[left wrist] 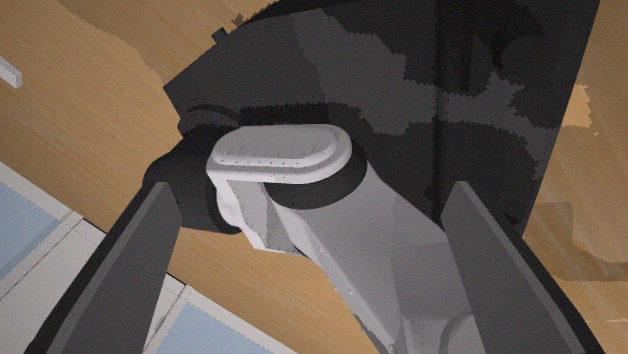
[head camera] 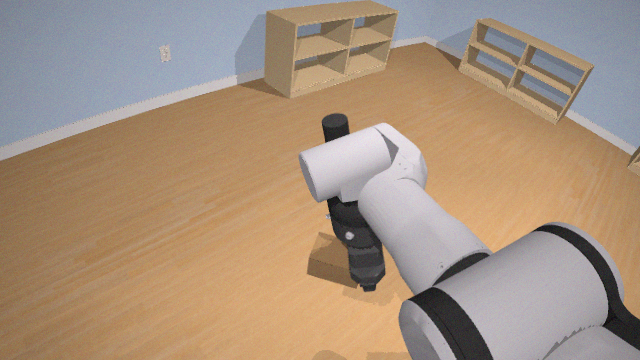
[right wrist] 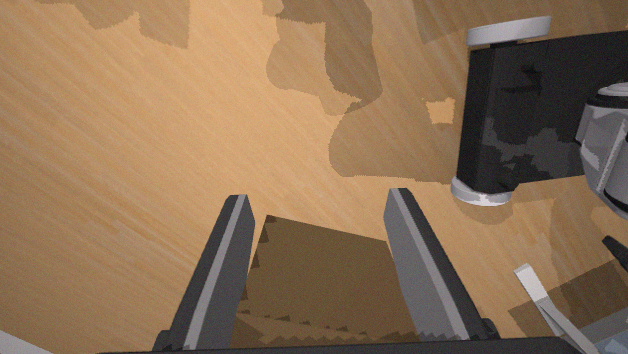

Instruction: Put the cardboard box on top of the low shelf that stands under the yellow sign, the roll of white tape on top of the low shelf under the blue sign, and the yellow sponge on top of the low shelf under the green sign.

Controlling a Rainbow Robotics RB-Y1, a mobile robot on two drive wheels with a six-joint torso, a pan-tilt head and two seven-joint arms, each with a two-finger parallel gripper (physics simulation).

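Where they show: left gripper, fingertip midpoint: [left wrist: 313, 200]; right gripper, fingertip midpoint: [head camera: 367, 272] [right wrist: 318, 205]; robot's base, link origin: [right wrist: 473, 114].
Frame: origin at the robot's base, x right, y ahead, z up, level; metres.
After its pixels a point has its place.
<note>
The brown cardboard box [head camera: 327, 266] @[z 0.876, x 0.119, y 0.605 m] [right wrist: 325, 280] @[z 0.867, x 0.184, y 0.612 m] is between the fingers of my right gripper [head camera: 369, 286] @[z 0.837, x 0.198, y 0.612 m] [right wrist: 318, 205] @[z 0.837, x 0.198, y 0.612 m], which is shut on it. In the head camera, my right wrist hides part of the box. My left gripper [left wrist: 313, 200] @[z 0.495, x -0.233, y -0.108 m] is wide open and empty. A low wooden shelf [head camera: 332, 11] @[z 0.612, x 0.516, y 3.084 m] stands against the wall at the top middle of the head camera view, and another low shelf [head camera: 537, 45] @[z 0.612, x 2.548, y 3.021 m] stands at the upper right. The corner of a third shelf [head camera: 636, 162] @[z 0.081, x 3.330, y 1.929 m] shows at the right edge. The coloured signs, the white tape roll and the yellow sponge do not show.
Blue walls with a white baseboard [head camera: 125, 111] @[z 0.054, x -1.007, y 2.369 m] bound the wooden floor [head camera: 150, 225] @[z 0.001, x -0.572, y 1.386 m]. A wall outlet [head camera: 165, 53] @[z 0.402, x -0.710, y 2.578 m] is left of the nearer shelf. My dark wheeled base [left wrist: 370, 60] @[z 0.170, x -0.153, y -0.159 m] [right wrist: 540, 110] @[z 0.169, x 0.030, y -0.103 m] shows in both wrist views. A thin pale bar [right wrist: 531, 284] is at the lower right of the right wrist view.
</note>
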